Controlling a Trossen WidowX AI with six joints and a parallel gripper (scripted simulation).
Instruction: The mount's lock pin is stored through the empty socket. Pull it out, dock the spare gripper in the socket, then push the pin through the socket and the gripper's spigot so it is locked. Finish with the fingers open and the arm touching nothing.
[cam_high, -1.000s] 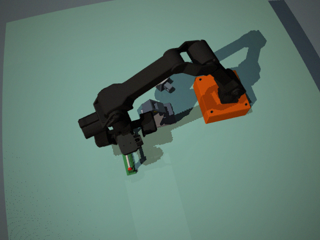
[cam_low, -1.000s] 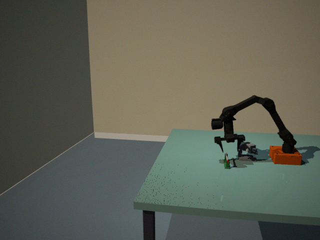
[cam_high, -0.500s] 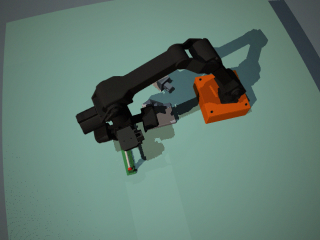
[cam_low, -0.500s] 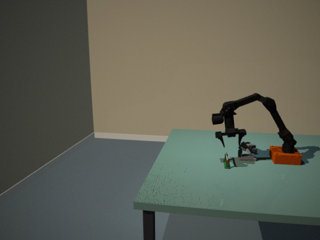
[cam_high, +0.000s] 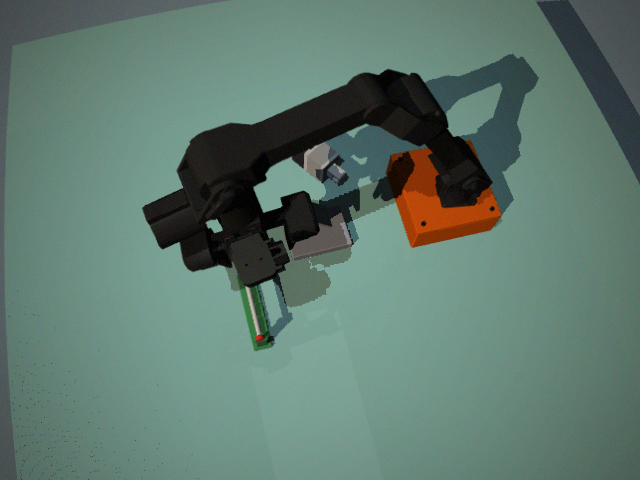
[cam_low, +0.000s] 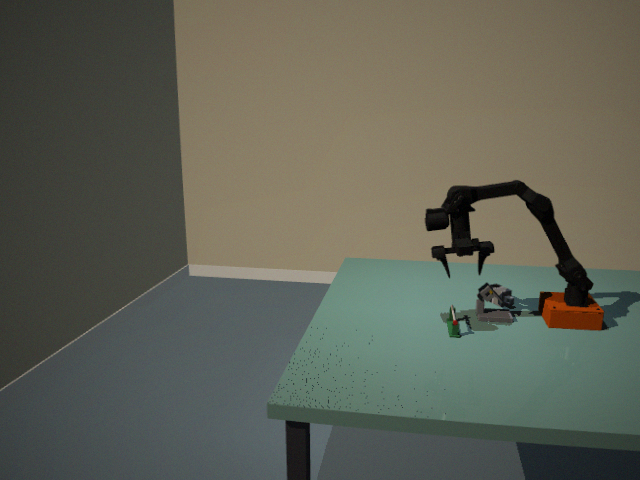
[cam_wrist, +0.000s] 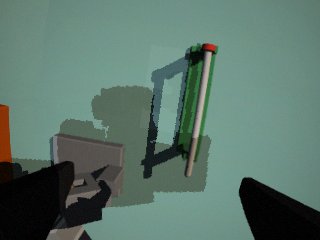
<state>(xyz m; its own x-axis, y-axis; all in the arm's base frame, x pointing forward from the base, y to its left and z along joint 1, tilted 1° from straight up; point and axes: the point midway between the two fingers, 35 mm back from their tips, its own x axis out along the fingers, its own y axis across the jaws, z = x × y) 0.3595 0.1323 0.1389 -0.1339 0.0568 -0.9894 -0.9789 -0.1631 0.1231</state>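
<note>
Now: gripper tip 12 cm past the spare gripper, 24 cm to the left of it and 14 cm above it. From my gripper tip the other things lie so: green cradle: 2 cm ahead, 3 cm to the left, 14 cm below; grey mount: 8 cm behind, 10 cm to the right, 11 cm below.
</note>
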